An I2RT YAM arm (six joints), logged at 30 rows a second.
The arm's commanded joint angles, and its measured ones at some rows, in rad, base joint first. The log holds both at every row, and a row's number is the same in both.
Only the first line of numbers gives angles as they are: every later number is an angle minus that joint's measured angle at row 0.
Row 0, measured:
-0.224 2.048 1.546 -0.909 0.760 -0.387
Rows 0 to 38, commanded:
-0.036 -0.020 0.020 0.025 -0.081 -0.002
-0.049 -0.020 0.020 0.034 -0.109 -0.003
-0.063 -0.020 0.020 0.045 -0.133 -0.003
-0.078 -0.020 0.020 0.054 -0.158 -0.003
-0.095 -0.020 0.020 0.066 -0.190 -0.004
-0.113 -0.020 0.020 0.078 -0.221 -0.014
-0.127 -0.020 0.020 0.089 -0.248 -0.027
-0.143 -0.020 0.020 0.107 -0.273 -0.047
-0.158 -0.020 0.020 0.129 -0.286 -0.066
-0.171 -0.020 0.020 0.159 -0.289 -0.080
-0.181 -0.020 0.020 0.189 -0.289 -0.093
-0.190 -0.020 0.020 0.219 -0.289 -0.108
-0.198 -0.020 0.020 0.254 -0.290 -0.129
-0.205 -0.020 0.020 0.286 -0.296 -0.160
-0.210 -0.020 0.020 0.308 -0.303 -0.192
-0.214 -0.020 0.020 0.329 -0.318 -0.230
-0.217 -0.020 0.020 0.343 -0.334 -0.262
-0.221 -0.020 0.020 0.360 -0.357 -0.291
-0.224 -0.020 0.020 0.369 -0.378 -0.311
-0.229 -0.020 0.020 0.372 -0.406 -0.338
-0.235 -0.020 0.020 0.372 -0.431 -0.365
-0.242 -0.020 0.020 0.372 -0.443 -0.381
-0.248 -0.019 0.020 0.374 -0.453 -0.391
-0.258 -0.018 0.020 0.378 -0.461 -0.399
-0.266 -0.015 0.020 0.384 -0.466 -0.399
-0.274 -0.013 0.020 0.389 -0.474 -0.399
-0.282 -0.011 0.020 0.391 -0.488 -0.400
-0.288 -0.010 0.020 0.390 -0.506 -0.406
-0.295 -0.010 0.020 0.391 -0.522 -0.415
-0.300 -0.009 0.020 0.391 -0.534 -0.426
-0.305 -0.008 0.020 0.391 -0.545 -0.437
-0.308 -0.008 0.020 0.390 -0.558 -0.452
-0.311 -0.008 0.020 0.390 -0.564 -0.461
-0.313 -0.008 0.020 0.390 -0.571 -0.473
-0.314 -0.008 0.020 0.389 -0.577 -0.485
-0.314 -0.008 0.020 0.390 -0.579 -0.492
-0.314 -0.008 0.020 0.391 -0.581 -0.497
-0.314 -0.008 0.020 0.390 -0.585 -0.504
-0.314 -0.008 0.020 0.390 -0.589 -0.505
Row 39, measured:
-0.316 0.000 0.001 0.386 -0.545 -0.462
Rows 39 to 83, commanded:
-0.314 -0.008 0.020 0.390 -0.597 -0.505
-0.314 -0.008 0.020 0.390 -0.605 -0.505
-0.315 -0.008 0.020 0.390 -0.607 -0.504
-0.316 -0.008 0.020 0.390 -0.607 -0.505
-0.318 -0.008 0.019 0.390 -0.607 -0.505
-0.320 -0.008 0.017 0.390 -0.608 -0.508
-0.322 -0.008 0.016 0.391 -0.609 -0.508
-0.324 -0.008 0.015 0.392 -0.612 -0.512
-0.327 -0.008 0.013 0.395 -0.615 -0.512
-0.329 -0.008 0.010 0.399 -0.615 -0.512
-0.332 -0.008 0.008 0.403 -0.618 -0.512
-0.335 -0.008 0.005 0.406 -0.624 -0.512
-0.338 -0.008 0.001 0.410 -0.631 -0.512
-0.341 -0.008 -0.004 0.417 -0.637 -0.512
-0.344 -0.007 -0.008 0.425 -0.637 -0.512
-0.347 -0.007 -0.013 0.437 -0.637 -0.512
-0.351 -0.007 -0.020 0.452 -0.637 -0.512
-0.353 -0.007 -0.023 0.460 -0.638 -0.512
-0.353 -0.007 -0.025 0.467 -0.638 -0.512
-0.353 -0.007 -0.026 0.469 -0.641 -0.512
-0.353 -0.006 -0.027 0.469 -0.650 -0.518
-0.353 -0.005 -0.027 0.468 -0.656 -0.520
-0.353 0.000 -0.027 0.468 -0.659 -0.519
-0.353 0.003 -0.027 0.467 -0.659 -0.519
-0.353 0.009 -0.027 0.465 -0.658 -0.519
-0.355 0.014 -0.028 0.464 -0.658 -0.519
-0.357 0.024 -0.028 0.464 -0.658 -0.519
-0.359 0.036 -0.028 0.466 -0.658 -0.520
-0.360 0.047 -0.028 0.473 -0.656 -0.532
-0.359 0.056 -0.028 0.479 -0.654 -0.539
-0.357 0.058 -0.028 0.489 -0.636 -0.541
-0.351 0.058 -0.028 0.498 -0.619 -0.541
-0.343 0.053 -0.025 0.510 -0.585 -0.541
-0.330 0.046 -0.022 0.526 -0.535 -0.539
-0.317 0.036 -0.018 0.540 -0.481 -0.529
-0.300 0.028 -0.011 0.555 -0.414 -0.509
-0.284 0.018 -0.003 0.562 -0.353 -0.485
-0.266 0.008 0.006 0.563 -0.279 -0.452
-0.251 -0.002 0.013 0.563 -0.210 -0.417
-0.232 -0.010 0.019 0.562 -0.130 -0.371
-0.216 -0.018 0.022 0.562 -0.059 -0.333
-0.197 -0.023 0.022 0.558 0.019 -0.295
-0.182 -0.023 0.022 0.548 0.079 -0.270
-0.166 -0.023 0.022 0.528 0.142 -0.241
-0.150 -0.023 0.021 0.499 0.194 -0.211
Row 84, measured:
-0.193 0.035 -0.011 0.531 -0.114 -0.365
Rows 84 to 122, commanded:
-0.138 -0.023 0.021 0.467 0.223 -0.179
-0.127 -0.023 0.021 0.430 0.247 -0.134
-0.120 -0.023 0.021 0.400 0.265 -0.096
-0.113 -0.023 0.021 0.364 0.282 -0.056
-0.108 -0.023 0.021 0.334 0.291 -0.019
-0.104 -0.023 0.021 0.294 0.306 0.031
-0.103 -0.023 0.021 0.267 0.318 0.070
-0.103 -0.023 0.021 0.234 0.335 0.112
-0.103 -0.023 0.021 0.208 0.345 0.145
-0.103 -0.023 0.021 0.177 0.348 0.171
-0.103 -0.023 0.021 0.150 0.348 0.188
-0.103 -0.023 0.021 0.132 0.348 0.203
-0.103 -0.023 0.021 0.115 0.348 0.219
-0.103 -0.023 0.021 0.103 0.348 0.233
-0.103 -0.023 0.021 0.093 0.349 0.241
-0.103 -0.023 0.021 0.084 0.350 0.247
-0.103 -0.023 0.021 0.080 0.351 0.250
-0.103 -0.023 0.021 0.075 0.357 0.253
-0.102 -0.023 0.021 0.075 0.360 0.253
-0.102 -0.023 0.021 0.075 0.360 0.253
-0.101 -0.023 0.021 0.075 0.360 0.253
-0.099 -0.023 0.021 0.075 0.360 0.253
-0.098 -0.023 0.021 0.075 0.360 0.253
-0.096 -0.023 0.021 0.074 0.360 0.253
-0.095 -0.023 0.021 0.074 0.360 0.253
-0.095 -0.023 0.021 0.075 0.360 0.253
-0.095 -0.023 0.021 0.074 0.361 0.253
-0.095 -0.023 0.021 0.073 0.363 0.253
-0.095 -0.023 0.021 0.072 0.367 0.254
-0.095 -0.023 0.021 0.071 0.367 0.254
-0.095 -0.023 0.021 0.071 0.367 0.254
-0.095 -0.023 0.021 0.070 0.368 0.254
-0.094 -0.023 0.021 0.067 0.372 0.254
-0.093 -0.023 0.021 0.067 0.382 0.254
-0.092 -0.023 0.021 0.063 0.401 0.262
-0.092 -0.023 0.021 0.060 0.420 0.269
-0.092 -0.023 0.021 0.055 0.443 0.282
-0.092 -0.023 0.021 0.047 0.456 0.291
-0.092 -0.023 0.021 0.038 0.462 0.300
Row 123, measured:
-0.096 0.022 -0.001 0.051 0.363 0.247
